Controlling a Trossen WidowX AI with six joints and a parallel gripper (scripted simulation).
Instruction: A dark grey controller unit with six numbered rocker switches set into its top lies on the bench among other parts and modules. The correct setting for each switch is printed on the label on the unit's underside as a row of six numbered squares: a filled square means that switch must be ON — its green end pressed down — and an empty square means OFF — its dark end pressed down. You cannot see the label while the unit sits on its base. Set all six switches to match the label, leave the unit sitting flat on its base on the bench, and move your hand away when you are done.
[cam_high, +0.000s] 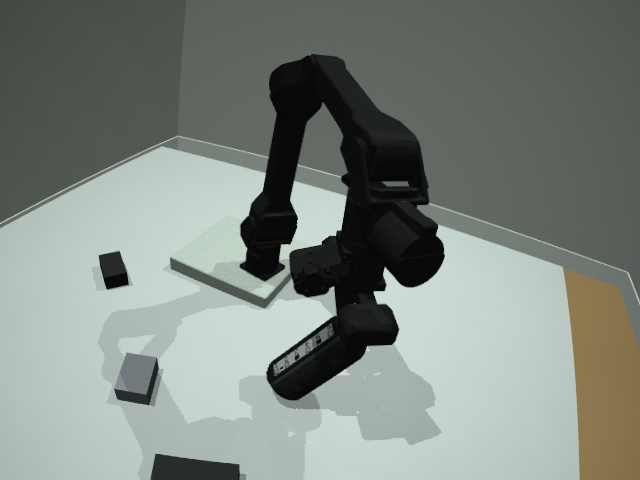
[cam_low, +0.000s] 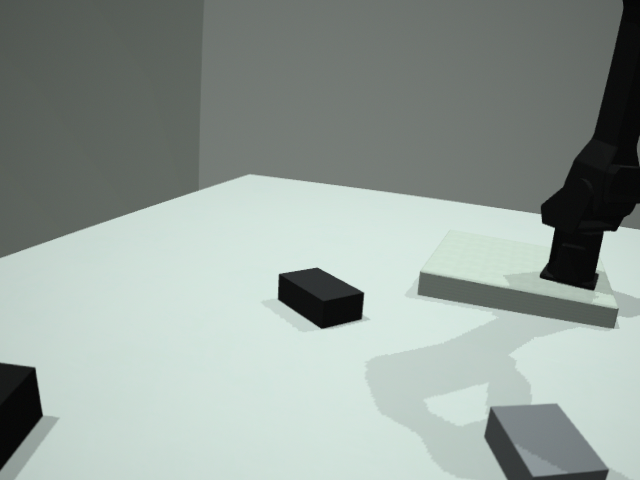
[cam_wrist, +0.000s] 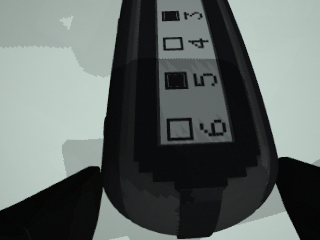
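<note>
The grey block lies 190 mm ahead of my gripper tip, 220 mm to the right of it and 100 mm below it.
</note>
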